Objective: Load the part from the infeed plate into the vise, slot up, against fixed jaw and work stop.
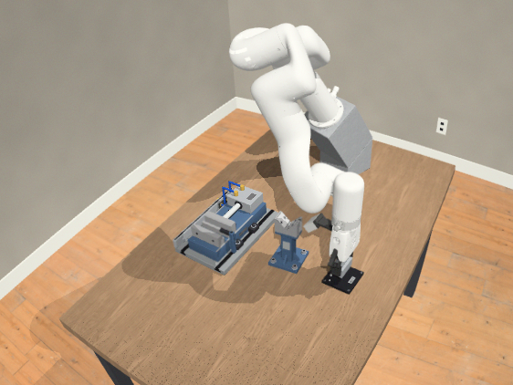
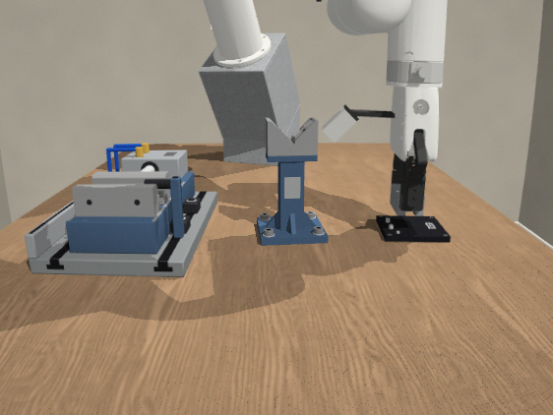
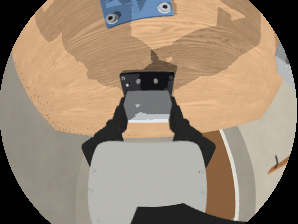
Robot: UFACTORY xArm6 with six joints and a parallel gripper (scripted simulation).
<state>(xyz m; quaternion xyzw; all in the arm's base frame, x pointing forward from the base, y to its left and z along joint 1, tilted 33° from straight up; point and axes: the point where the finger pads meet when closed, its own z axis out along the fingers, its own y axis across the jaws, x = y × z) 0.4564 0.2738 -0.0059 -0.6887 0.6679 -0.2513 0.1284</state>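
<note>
Right now the black infeed plate is 10 mm to the left of my hand and 50 mm below it. Also, from my hand: blue work stop post (80 mm ahead, 310 mm to the right); black stop rod (90 mm ahead, 330 mm to the right, 30 mm above); part (20 mm below).
</note>
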